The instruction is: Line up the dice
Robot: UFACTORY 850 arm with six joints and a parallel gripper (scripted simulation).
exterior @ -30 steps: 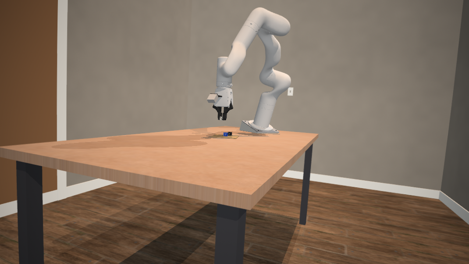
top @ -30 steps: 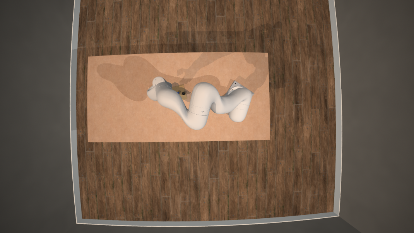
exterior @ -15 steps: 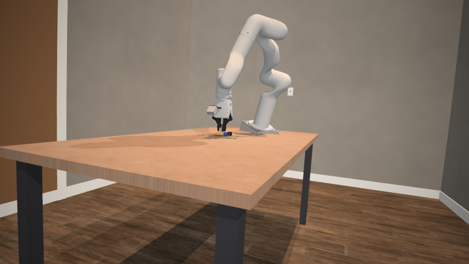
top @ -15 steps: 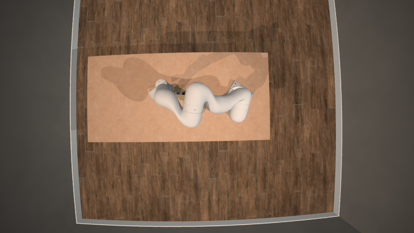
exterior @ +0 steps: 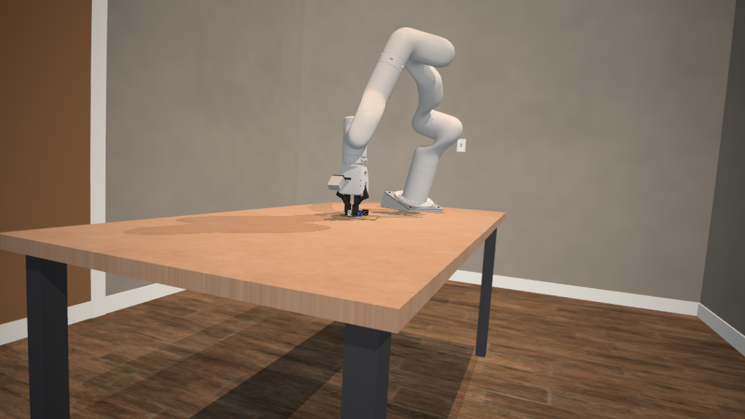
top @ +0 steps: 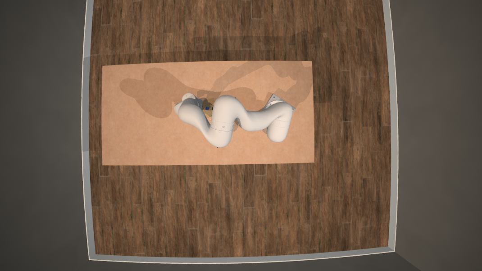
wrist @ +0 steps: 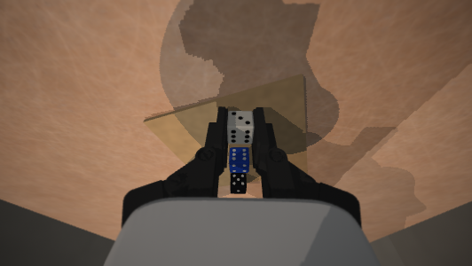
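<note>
Right now my hand is 1 cm above the white die. The rest, counted from my hand: black die (10 cm behind, 1 cm to the right, 2 cm below); blue die (5 cm behind, 2 cm below); mat (5 cm behind, 3 cm below).
</note>
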